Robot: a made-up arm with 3 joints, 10 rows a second.
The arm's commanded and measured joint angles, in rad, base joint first. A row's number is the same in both.
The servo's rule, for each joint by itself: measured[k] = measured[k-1] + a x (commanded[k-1-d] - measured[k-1]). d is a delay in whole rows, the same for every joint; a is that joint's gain. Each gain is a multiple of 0.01, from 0.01 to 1. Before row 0 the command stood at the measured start. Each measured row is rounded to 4 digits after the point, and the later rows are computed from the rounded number. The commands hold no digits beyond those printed.
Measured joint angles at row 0: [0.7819 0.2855 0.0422]
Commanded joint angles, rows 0 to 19: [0.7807 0.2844 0.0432]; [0.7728 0.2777 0.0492]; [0.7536 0.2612 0.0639]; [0.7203 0.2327 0.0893]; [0.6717 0.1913 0.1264]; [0.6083 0.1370 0.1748]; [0.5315 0.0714 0.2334]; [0.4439 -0.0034 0.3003]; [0.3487 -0.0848 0.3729]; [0.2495 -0.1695 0.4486]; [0.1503 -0.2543 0.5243]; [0.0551 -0.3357 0.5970]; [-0.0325 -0.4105 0.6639]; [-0.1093 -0.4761 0.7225]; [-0.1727 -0.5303 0.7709]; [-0.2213 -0.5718 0.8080]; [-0.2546 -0.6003 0.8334]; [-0.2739 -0.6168 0.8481]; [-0.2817 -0.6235 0.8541]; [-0.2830 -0.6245 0.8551]
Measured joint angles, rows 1 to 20: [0.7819 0.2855 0.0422]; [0.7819 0.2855 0.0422]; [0.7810 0.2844 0.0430]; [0.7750 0.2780 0.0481]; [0.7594 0.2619 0.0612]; [0.7309 0.2339 0.0845]; [0.6877 0.1930 0.1193]; [0.6297 0.1392 0.1654]; [0.5580 0.0741 0.2218]; [0.4747 -0.0003 0.2870]; [0.3827 -0.0814 0.3583]; [0.2855 -0.1660 0.4332]; [0.1868 -0.2508 0.5088]; [0.0907 -0.3323 0.5820]; [0.0008 -0.4074 0.6500]; [-0.0796 -0.4734 0.7102]; [-0.1476 -0.5280 0.7606]; [-0.2014 -0.5700 0.7999]; [-0.2402 -0.5991 0.8277]; [-0.2648 -0.6161 0.8446]
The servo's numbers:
d 2
a 0.73 0.96 0.83

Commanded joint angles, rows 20 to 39: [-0.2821 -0.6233 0.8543]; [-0.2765 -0.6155 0.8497]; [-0.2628 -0.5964 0.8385]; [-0.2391 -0.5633 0.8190]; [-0.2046 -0.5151 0.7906]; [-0.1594 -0.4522 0.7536]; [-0.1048 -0.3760 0.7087]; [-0.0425 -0.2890 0.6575]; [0.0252 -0.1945 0.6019]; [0.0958 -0.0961 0.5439]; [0.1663 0.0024 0.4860]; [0.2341 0.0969 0.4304]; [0.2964 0.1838 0.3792]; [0.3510 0.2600 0.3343]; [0.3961 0.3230 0.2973]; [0.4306 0.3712 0.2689]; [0.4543 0.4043 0.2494]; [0.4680 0.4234 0.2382]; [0.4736 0.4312 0.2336]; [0.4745 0.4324 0.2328]
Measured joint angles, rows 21 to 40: [-0.2771 -0.6232 0.8525]; [-0.2814 -0.6244 0.8547]; [-0.2819 -0.6233 0.8544]; [-0.2780 -0.6158 0.8505]; [-0.2669 -0.5972 0.8405]; [-0.2466 -0.5647 0.8227]; [-0.2159 -0.5171 0.7961]; [-0.1747 -0.4548 0.7608]; [-0.1237 -0.3792 0.7176]; [-0.0644 -0.2926 0.6677]; [0.0010 -0.1984 0.6131]; [0.0702 -0.1002 0.5557]; [0.1404 -0.0017 0.4978]; [0.2088 0.0930 0.4419]; [0.2727 0.1802 0.3899]; [0.3299 0.2568 0.3438]; [0.3782 0.3204 0.3052]; [0.4165 0.3692 0.2751]; [0.4441 0.4029 0.2538]; [0.4615 0.4226 0.2409]
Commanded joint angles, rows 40 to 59: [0.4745 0.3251 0.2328]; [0.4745 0.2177 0.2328]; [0.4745 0.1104 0.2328]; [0.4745 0.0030 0.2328]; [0.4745 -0.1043 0.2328]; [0.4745 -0.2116 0.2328]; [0.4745 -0.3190 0.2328]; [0.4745 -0.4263 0.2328]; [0.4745 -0.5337 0.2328]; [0.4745 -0.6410 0.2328]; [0.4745 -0.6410 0.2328]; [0.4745 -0.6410 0.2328]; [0.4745 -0.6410 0.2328]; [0.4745 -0.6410 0.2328]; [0.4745 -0.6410 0.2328]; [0.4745 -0.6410 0.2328]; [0.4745 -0.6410 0.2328]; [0.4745 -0.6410 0.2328]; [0.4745 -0.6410 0.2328]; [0.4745 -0.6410 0.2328]
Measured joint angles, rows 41 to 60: [0.4703 0.4309 0.2348]; [0.4734 0.4323 0.2331]; [0.4742 0.3294 0.2329]; [0.4744 0.2222 0.2328]; [0.4745 0.1149 0.2328]; [0.4745 0.0075 0.2328]; [0.4745 -0.0998 0.2328]; [0.4745 -0.2071 0.2328]; [0.4745 -0.3145 0.2328]; [0.4745 -0.4218 0.2328]; [0.4745 -0.5292 0.2328]; [0.4745 -0.6365 0.2328]; [0.4745 -0.6408 0.2328]; [0.4745 -0.6410 0.2328]; [0.4745 -0.6410 0.2328]; [0.4745 -0.6410 0.2328]; [0.4745 -0.6410 0.2328]; [0.4745 -0.6410 0.2328]; [0.4745 -0.6410 0.2328]; [0.4745 -0.6410 0.2328]
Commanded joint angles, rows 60 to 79: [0.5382 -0.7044 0.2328]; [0.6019 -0.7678 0.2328]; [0.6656 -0.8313 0.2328]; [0.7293 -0.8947 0.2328]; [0.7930 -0.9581 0.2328]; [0.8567 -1.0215 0.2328]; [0.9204 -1.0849 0.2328]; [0.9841 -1.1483 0.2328]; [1.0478 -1.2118 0.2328]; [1.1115 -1.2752 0.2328]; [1.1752 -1.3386 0.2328]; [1.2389 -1.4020 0.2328]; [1.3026 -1.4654 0.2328]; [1.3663 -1.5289 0.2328]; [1.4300 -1.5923 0.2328]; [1.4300 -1.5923 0.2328]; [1.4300 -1.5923 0.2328]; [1.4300 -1.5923 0.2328]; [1.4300 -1.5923 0.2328]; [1.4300 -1.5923 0.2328]
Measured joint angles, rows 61 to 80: [0.4745 -0.6410 0.2328]; [0.4745 -0.6410 0.2328]; [0.5210 -0.7019 0.2328]; [0.5801 -0.7652 0.2328]; [0.6425 -0.8287 0.2328]; [0.7059 -0.8921 0.2328]; [0.7695 -0.9555 0.2328]; [0.8332 -1.0189 0.2328]; [0.8969 -1.0823 0.2328]; [0.9606 -1.1457 0.2328]; [1.0243 -1.2092 0.2328]; [1.0880 -1.2726 0.2328]; [1.1517 -1.3360 0.2328]; [1.2154 -1.3994 0.2328]; [1.2791 -1.4628 0.2328]; [1.3428 -1.5263 0.2328]; [1.4065 -1.5897 0.2328]; [1.4237 -1.5922 0.2328]; [1.4283 -1.5923 0.2328]; [1.4295 -1.5923 0.2328]
